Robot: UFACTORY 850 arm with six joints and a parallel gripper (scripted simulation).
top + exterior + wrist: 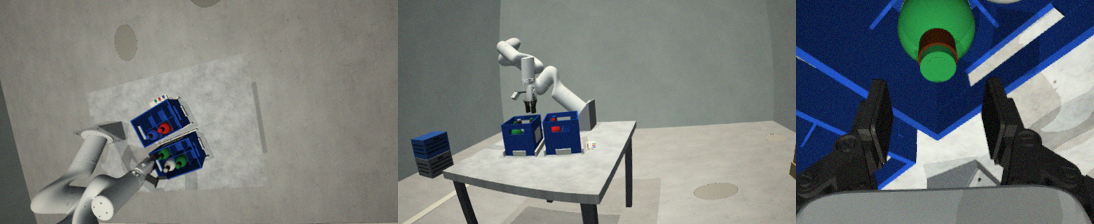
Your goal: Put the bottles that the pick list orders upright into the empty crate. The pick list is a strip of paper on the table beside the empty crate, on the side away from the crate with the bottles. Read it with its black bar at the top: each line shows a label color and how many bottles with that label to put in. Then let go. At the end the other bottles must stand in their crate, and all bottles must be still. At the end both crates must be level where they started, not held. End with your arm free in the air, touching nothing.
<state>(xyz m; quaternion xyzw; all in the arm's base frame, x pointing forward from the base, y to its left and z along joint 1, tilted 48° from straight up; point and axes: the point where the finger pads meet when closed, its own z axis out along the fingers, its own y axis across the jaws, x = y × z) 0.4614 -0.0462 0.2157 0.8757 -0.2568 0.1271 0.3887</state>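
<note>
Right now the green-label bottle is 13 cm below my hand. From my hand the other things lie so: red-label bottle 16 cm to the left, 13 cm below, 4 cm ahead; white-label bottle 13 cm below, 8 cm to the right, 2 cm ahead; blue-label bottle 13 cm to the left, 13 cm below, 4 cm behind.
</note>
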